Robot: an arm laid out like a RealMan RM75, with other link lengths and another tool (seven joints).
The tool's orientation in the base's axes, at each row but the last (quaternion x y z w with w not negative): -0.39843, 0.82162, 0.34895, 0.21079; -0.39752, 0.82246, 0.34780, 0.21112; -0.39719, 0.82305, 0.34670, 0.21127; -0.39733, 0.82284, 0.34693, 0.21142; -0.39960, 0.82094, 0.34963, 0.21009; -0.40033, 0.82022, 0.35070, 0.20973; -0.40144, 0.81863, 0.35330, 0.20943; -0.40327, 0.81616, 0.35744, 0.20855
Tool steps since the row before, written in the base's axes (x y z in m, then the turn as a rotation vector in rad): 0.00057, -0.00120, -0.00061, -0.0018, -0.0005, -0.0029; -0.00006, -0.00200, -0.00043, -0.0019, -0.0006, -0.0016; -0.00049, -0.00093, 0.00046, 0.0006, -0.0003, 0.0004; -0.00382, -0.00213, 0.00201, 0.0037, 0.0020, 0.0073; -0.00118, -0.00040, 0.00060, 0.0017, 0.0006, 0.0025; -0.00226, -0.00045, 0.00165, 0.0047, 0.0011, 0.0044; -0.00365, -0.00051, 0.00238, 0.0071, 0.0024, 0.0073; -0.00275, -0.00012, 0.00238, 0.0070, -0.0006, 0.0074
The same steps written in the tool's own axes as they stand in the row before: 0.00065, -0.00123, -0.00044, 0.0031, 0.0000, 0.0014; 0.00132, -0.00101, -0.00120, 0.0024, 0.0006, 0.0005; 0.00048, 0.00016, -0.00103, -0.0005, -0.0005, -0.0004; 0.00210, 0.00292, -0.00320, -0.0078, 0.0009, -0.0031; 0.00053, 0.00102, -0.00077, -0.0029, -0.0001, -0.0011; 0.00054, 0.00229, -0.00158, -0.0061, -0.0015, -0.0018; 0.00092, 0.00370, -0.00217, -0.0100, -0.0017, -0.0026; 0.00018, 0.00316, -0.00180, -0.0085, -0.0028, -0.0050
